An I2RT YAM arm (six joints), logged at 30 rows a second.
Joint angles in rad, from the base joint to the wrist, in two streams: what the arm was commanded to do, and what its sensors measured. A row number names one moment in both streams.
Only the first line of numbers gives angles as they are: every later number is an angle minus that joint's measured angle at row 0.
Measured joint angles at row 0: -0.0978, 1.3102, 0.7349, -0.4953, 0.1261, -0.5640
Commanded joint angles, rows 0 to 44: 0.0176, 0.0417, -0.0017, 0.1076, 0.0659, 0.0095; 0.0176, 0.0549, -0.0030, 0.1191, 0.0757, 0.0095; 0.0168, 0.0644, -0.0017, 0.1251, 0.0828, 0.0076; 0.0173, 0.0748, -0.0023, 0.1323, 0.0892, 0.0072; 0.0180, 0.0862, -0.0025, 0.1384, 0.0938, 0.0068; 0.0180, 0.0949, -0.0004, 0.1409, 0.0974, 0.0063; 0.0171, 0.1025, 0.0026, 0.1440, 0.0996, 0.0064; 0.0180, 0.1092, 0.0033, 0.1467, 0.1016, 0.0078; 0.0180, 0.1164, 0.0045, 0.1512, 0.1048, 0.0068; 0.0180, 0.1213, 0.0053, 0.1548, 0.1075, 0.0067; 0.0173, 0.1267, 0.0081, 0.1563, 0.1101, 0.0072; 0.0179, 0.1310, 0.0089, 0.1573, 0.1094, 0.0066; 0.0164, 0.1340, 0.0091, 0.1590, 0.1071, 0.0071; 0.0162, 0.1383, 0.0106, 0.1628, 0.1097, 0.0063; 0.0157, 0.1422, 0.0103, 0.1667, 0.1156, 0.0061; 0.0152, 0.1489, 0.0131, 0.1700, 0.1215, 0.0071; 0.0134, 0.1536, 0.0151, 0.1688, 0.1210, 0.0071; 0.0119, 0.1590, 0.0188, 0.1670, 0.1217, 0.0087; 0.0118, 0.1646, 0.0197, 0.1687, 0.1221, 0.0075; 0.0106, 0.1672, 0.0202, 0.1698, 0.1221, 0.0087; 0.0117, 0.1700, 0.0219, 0.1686, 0.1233, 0.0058; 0.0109, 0.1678, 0.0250, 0.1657, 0.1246, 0.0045; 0.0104, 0.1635, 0.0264, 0.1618, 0.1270, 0.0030; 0.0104, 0.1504, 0.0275, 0.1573, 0.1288, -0.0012; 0.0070, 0.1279, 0.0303, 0.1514, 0.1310, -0.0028; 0.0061, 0.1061, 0.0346, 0.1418, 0.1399, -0.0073; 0.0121, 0.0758, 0.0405, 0.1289, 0.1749, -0.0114; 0.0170, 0.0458, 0.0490, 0.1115, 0.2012, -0.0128; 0.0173, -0.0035, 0.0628, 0.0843, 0.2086, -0.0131; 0.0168, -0.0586, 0.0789, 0.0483, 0.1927, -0.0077; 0.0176, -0.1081, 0.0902, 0.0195, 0.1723, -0.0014; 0.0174, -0.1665, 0.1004, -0.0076, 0.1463, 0.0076; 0.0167, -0.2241, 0.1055, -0.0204, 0.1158, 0.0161; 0.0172, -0.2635, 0.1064, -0.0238, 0.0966, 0.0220; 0.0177, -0.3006, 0.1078, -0.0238, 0.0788, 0.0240; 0.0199, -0.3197, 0.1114, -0.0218, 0.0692, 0.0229; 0.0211, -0.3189, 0.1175, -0.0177, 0.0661, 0.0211; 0.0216, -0.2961, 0.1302, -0.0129, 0.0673, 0.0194; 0.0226, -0.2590, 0.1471, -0.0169, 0.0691, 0.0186; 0.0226, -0.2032, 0.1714, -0.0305, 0.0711, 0.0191; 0.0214, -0.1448, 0.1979, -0.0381, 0.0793, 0.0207; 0.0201, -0.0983, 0.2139, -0.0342, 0.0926, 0.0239; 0.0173, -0.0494, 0.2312, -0.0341, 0.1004, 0.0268; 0.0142, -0.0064, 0.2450, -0.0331, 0.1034, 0.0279; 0.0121, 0.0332, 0.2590, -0.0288, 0.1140, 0.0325
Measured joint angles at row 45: 0.0129, -0.0473, 0.2442, 0.0194, 0.1087, 0.0061
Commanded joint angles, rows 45 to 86: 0.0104, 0.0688, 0.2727, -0.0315, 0.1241, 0.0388; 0.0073, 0.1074, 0.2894, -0.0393, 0.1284, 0.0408; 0.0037, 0.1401, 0.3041, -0.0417, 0.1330, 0.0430; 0.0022, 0.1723, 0.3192, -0.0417, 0.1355, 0.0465; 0.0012, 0.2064, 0.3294, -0.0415, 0.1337, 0.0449; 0.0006, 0.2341, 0.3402, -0.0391, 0.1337, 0.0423; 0.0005, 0.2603, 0.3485, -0.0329, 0.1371, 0.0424; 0.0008, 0.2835, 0.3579, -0.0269, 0.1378, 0.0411; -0.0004, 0.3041, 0.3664, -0.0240, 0.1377, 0.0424; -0.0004, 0.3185, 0.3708, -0.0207, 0.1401, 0.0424; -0.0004, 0.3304, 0.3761, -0.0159, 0.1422, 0.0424; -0.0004, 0.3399, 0.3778, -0.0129, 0.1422, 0.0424; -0.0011, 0.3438, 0.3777, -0.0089, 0.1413, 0.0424; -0.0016, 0.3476, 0.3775, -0.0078, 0.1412, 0.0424; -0.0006, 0.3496, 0.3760, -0.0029, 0.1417, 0.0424; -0.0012, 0.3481, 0.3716, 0.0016, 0.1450, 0.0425; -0.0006, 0.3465, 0.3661, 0.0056, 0.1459, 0.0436; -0.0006, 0.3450, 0.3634, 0.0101, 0.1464, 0.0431; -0.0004, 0.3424, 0.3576, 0.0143, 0.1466, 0.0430; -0.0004, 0.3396, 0.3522, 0.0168, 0.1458, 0.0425; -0.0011, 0.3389, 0.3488, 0.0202, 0.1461, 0.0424; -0.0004, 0.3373, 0.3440, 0.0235, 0.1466, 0.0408; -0.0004, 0.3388, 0.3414, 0.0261, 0.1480, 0.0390; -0.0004, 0.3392, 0.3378, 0.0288, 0.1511, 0.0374; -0.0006, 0.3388, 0.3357, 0.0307, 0.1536, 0.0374; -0.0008, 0.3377, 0.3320, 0.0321, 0.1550, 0.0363; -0.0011, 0.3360, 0.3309, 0.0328, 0.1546, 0.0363; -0.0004, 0.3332, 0.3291, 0.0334, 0.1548, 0.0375; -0.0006, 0.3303, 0.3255, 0.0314, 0.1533, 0.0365; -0.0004, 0.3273, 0.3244, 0.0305, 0.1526, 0.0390; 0.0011, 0.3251, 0.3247, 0.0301, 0.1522, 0.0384; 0.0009, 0.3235, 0.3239, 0.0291, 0.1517, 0.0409; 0.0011, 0.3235, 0.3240, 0.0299, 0.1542, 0.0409; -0.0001, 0.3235, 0.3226, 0.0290, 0.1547, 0.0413; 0.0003, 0.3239, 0.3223, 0.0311, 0.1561, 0.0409; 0.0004, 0.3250, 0.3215, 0.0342, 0.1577, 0.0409; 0.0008, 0.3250, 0.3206, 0.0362, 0.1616, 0.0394; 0.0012, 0.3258, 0.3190, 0.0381, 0.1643, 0.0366; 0.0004, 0.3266, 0.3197, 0.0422, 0.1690, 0.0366; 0.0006, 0.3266, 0.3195, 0.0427, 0.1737, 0.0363; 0.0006, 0.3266, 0.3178, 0.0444, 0.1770, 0.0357; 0.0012, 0.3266, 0.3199, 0.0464, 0.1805, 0.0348
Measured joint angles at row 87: 0.0022, 0.3425, 0.3304, 0.0251, 0.1613, 0.0225
